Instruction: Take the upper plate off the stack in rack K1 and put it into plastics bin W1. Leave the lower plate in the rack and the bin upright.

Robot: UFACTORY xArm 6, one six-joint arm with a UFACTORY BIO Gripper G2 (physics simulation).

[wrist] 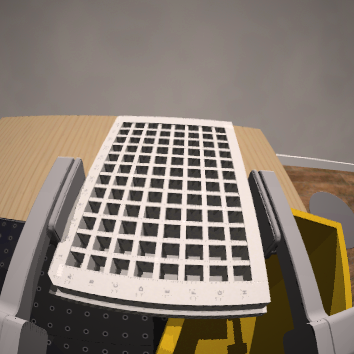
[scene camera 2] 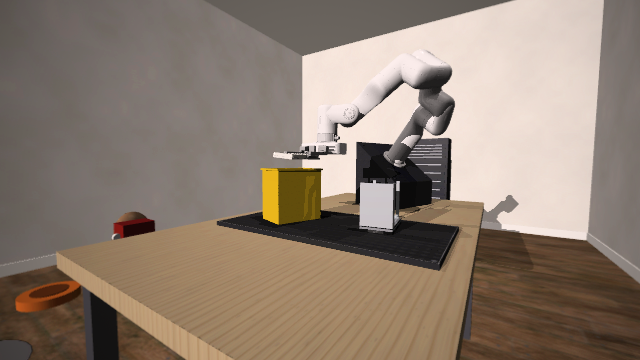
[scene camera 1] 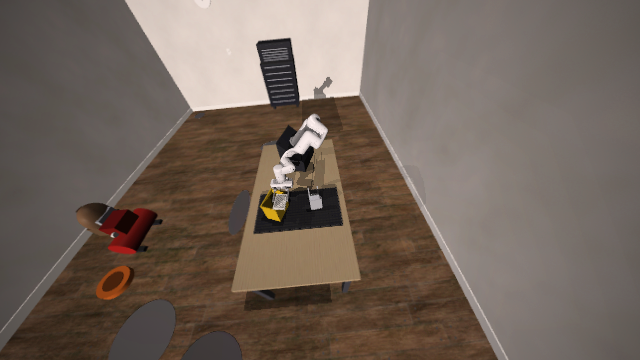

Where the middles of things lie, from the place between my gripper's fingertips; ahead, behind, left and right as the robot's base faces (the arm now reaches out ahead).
Scene:
I see the yellow plastics bin W1 [scene camera 2: 290, 195] 14 cm below my hand, 7 cm to the right of it and 6 cm behind it.

